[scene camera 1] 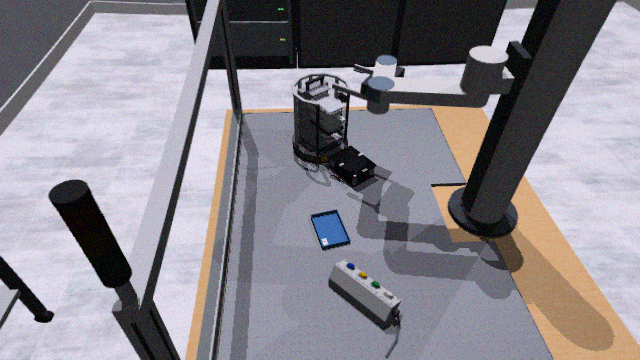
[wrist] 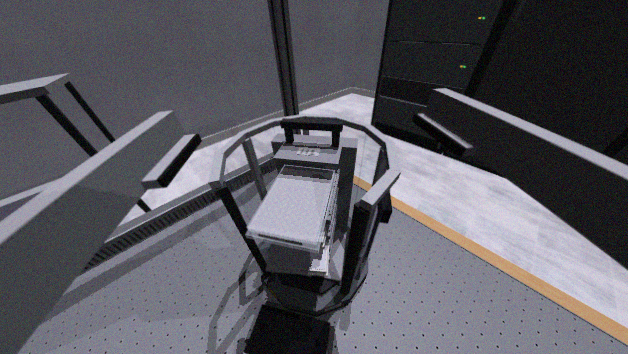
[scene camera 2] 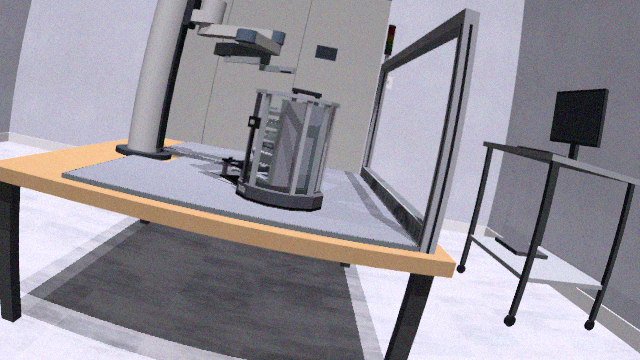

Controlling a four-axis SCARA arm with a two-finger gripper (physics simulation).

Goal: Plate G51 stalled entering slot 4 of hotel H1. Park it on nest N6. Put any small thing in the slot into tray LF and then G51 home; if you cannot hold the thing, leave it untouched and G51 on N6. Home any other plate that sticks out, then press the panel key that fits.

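Seen in the pictures: gripper, fingertip midpoint: (scene camera 1: 344,75) (wrist: 309,113) (scene camera 2: 277,66); arm's base, origin of the base link: (scene camera 1: 481,211) (scene camera 2: 143,154).
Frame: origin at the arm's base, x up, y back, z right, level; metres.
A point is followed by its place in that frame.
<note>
My gripper (scene camera 1: 345,77) {y -0.517, x 0.396, z 0.370 m} (scene camera 2: 294,70) (wrist: 309,113) {y -0.517, x 0.396, z 0.370 m} is open and empty, above the top rim of hotel H1 (scene camera 1: 317,135) {y -0.620, x 0.160, z 0.311 m} (scene camera 2: 285,198) {y -0.622, x 0.042, z 0.548 m} (wrist: 354,250) {y -0.484, x 0.228, z 0.400 m}. In the wrist view its fingers stand wide to either side of the hotel's upper part. The pale top plate, G51 (scene camera 1: 330,104) {y -0.565, x 0.270, z 0.369 m} (wrist: 297,200) {y -0.564, x 0.270, z 0.382 m}, lies flat and sticks out of the hotel's open front; its label is not readable. Lower plates show partly beneath it. No small thing can be made out in the slot. Nest N6 (scene camera 1: 353,165) {y -0.476, x 0.073, z 0.215 m} (wrist: 290,332) {y -0.506, x 0.073, z 0.293 m} is a black block before the hotel. The blue tray LF (scene camera 1: 330,229) {y -0.595, x 0.015, z -0.071 m} lies farther forward.
A grey panel (scene camera 1: 362,297) {y -0.527, x 0.067, z -0.384 m} carries blue (scene camera 1: 351,266) {y -0.549, x 0.083, z -0.282 m}, yellow (scene camera 1: 363,275) {y -0.516, x 0.084, z -0.318 m}, green (scene camera 1: 375,284) {y -0.483, x 0.084, z -0.352 m} and white (scene camera 1: 389,295) {y -0.448, x 0.086, z -0.393 m} keys. The arm's column (scene camera 1: 537,100) {y -0.028, x 0.550, z -0.069 m} (scene camera 2: 155,75) {y -0.019, x 0.322, z 0.072 m} stands at one side, a framed clear screen (scene camera 2: 454,125) {y -0.980, x 0.316, z 0.701 m} at the other. A handle (wrist: 312,122) {y -0.618, x 0.332, z 0.461 m} tops the hotel.
</note>
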